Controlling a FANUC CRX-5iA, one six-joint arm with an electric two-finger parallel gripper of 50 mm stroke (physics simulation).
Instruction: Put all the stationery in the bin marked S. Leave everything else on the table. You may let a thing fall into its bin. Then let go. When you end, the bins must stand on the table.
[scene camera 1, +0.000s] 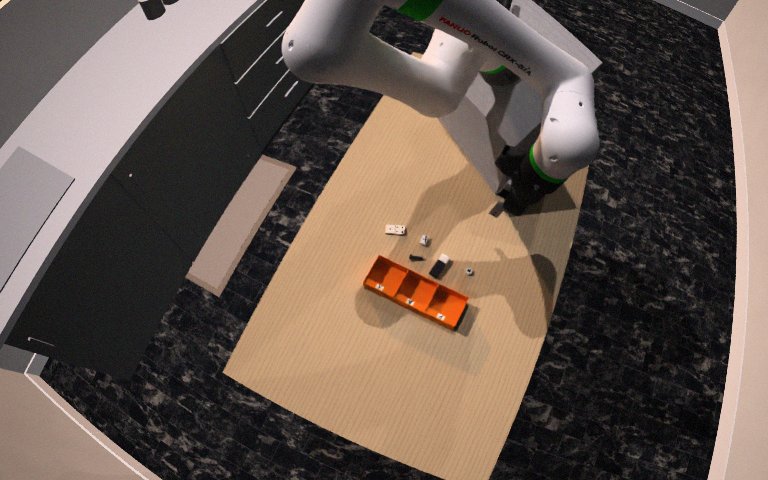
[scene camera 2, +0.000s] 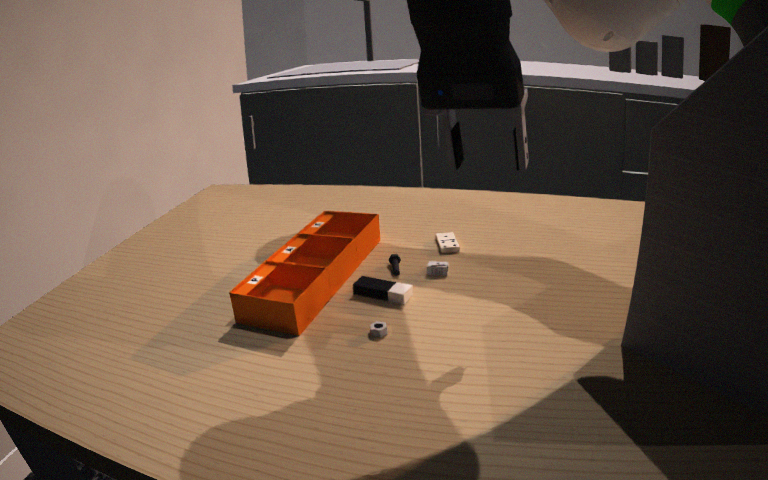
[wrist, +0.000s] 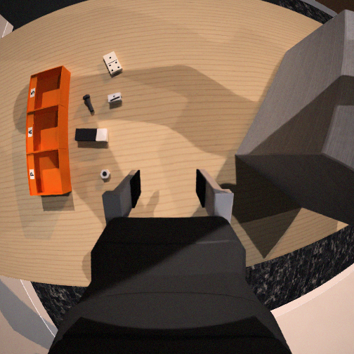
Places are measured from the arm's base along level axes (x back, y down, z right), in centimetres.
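Pixels of known places: gripper, between the fingertips: (scene camera 1: 498, 205) (scene camera 2: 489, 164).
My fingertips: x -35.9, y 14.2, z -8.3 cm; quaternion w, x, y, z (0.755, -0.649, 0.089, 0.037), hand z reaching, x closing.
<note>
For each thing: its top centre in the pictures, then the offset to it from my fingertips.
- eraser, centre of its top: (scene camera 2: 382, 284) (scene camera 1: 439, 265) dz +9.4, dx -12.2, dy +16.9 cm
- small silver pencil sharpener, centre of its top: (scene camera 2: 437, 263) (scene camera 1: 424, 239) dz +15.5, dx -6.5, dy +17.1 cm
- white domino, centre of its top: (scene camera 2: 447, 239) (scene camera 1: 395, 229) dz +23.7, dx -6.1, dy +17.5 cm
- black bolt, centre of its top: (scene camera 2: 395, 259) (scene camera 1: 416, 256) dz +15.8, dx -11.9, dy +16.9 cm
- hex nut, centre of its top: (scene camera 2: 378, 325) (scene camera 1: 469, 270) dz +1.5, dx -11.0, dy +17.4 cm
The orange bin marked S (scene camera 1: 386, 279) (scene camera 2: 350, 225) (wrist: 48, 94) is the end compartment of a three-part tray, and no object shows inside it. An eraser (scene camera 1: 439, 265) (scene camera 2: 381, 289) (wrist: 91, 135), black with a white end, lies beside the tray. A small silver pencil sharpener (scene camera 1: 424, 240) (scene camera 2: 437, 269) (wrist: 114, 98) lies between the eraser and the domino, farther from the tray than the bolt. My gripper (scene camera 2: 489, 164) (wrist: 167, 180) is open and empty, high above the table. In the wrist view it is right of the nut. In scene camera 1 its fingers are partly hidden.
A white domino (scene camera 1: 395, 229) (scene camera 2: 447, 242) (wrist: 112, 63), a black bolt (scene camera 1: 416, 258) (scene camera 2: 394, 264) (wrist: 88, 103) and a hex nut (scene camera 1: 469, 272) (scene camera 2: 378, 330) (wrist: 105, 174) lie on the table. Bins A (wrist: 45, 131) and P (wrist: 47, 172) adjoin bin S. The grey robot pedestal (scene camera 2: 702, 237) (wrist: 300, 110) stands beside the gripper.
</note>
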